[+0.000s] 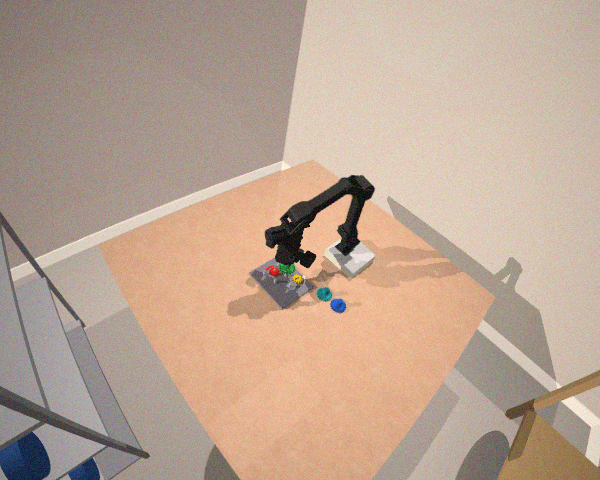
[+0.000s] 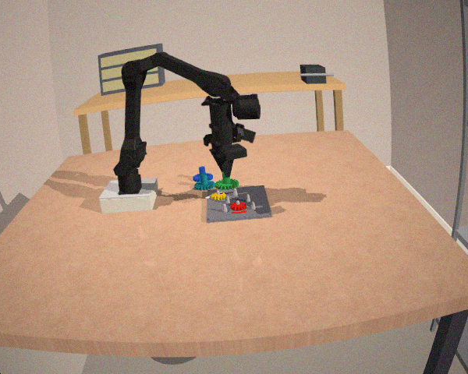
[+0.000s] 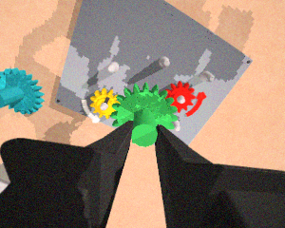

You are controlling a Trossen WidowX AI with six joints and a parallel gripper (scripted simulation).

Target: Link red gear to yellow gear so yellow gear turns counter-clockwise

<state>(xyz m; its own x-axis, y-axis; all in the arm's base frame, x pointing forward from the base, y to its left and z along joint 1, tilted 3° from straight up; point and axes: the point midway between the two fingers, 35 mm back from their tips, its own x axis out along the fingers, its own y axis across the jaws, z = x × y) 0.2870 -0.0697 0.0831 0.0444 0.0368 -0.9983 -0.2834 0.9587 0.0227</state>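
Right now the red gear is 7 cm below my gripper tip, 4 cm to the right of it and 2 cm ahead of it. Also, from my gripper tip: yellow gear 7 cm below, 4 cm to the left, 3 cm behind; then teal gear 16 cm to the left, 7 cm below, 7 cm behind; then green gear 1 cm below.
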